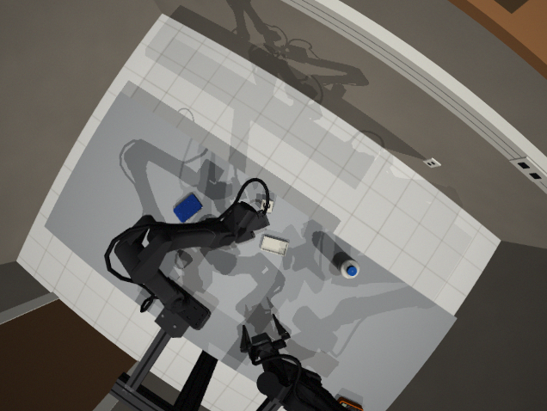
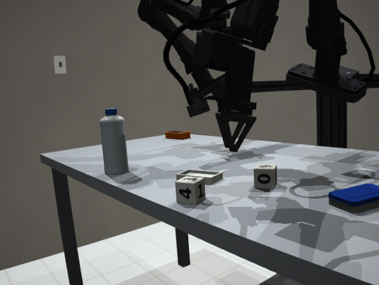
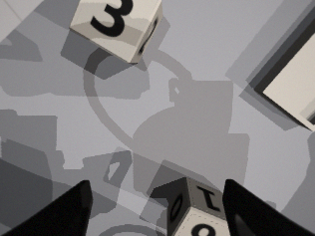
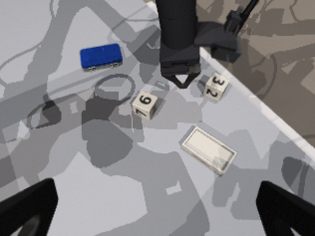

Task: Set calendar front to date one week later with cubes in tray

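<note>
Right now my left hand is 140 mm to the left of the calendar tray, 90 mm above it and 30 mm past it. From my left hand the other things lie so: blue box: 230 mm to the left, 100 mm behind, 90 mm below; white bottle: 400 mm to the right, 80 mm ahead, 10 mm below; orange box: 860 mm to the right, 460 mm behind, 90 mm below.
</note>
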